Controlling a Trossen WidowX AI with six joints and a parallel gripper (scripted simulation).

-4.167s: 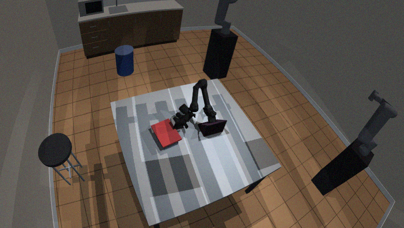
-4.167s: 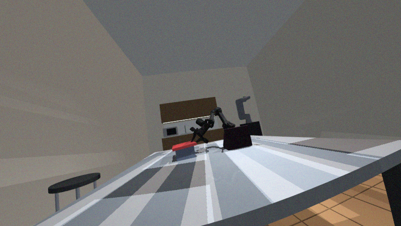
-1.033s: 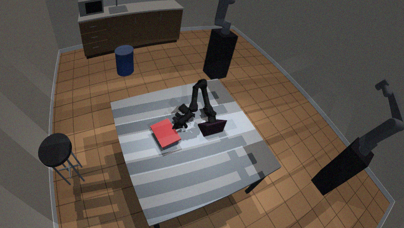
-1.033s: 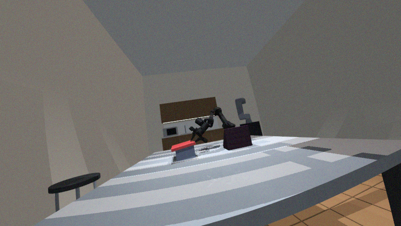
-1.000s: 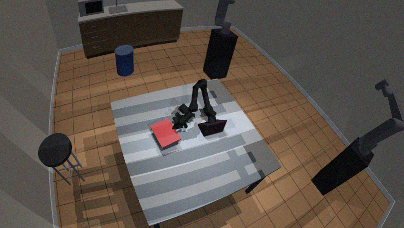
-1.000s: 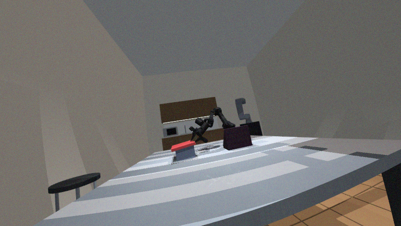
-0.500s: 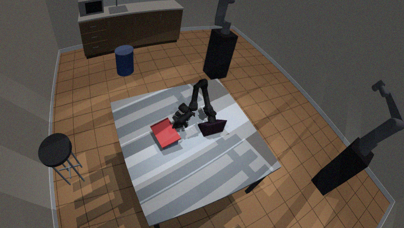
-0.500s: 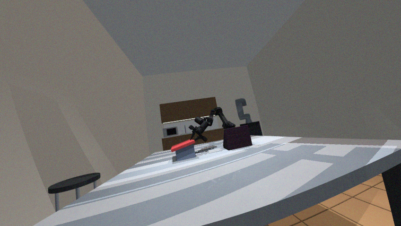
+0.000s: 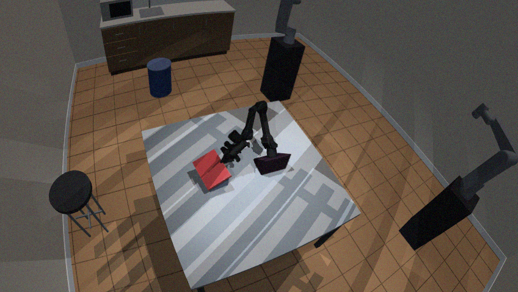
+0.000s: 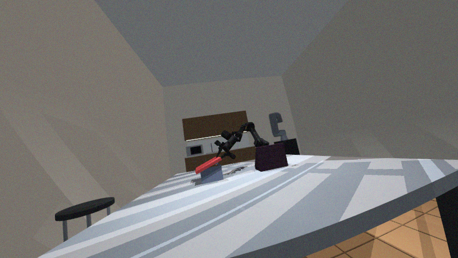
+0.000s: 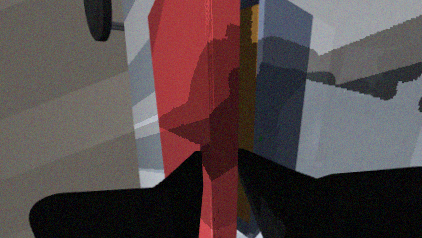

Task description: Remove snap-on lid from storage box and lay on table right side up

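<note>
The red lid lies 80 mm ahead of my gripper tip and 20 mm below it. Round my gripper tip: storage box (80 mm below, 60 mm ahead).
</note>
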